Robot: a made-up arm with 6 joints. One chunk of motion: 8 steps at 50 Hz.
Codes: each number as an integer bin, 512 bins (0 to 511) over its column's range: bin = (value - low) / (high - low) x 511, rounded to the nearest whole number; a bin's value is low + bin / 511 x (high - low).
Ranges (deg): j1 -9..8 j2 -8..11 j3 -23..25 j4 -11..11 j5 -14..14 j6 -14..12
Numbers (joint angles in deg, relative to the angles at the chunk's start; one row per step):
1: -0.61 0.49 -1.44 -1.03 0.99 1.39
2: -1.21 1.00 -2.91 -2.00 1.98 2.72
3: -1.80 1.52 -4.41 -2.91 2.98 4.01
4: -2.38 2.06 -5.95 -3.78 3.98 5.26
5: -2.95 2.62 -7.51 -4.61 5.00 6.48
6: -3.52 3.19 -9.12 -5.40 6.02 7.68
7: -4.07 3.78 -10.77 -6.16 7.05 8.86
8: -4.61 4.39 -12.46 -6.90 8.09 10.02
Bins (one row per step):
1: 252 228 230 232 274 302
2: 234 242 214 209 292 329
3: 216 256 198 188 310 354
4: 199 271 182 168 328 379
5: 182 286 165 148 347 403
6: 165 301 148 130 365 426
7: 148 317 130 112 384 449
8: 132 333 112 95 403 472

